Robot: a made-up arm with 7 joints. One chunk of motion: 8 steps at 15 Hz.
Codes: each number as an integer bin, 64 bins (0 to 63) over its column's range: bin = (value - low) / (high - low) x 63, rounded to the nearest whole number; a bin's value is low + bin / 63 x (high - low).
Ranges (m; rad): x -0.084..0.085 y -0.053..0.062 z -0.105..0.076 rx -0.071..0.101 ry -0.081..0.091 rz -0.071..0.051
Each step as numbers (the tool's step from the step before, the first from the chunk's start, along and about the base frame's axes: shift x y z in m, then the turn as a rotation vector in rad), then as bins.
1 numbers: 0.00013 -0.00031 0.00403 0.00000 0.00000 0.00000
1 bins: 31 29 38 26 30 37
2 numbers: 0.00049 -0.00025 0.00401 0.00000 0.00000 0.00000
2 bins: 31 29 38 26 30 37
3 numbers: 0.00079 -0.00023 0.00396 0.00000 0.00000 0.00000
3 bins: 32 29 38 26 30 37
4 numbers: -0.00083 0.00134 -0.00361 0.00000 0.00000 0.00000
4 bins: 31 30 35 26 30 37
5 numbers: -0.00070 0.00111 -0.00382 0.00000 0.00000 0.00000
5 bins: 31 30 35 26 30 37
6 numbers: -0.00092 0.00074 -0.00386 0.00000 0.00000 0.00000
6 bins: 31 29 35 26 30 37
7 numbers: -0.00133 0.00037 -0.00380 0.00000 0.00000 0.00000
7 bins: 31 29 35 26 30 37
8 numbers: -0.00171 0.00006 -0.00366 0.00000 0.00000 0.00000
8 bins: 31 29 35 26 30 37
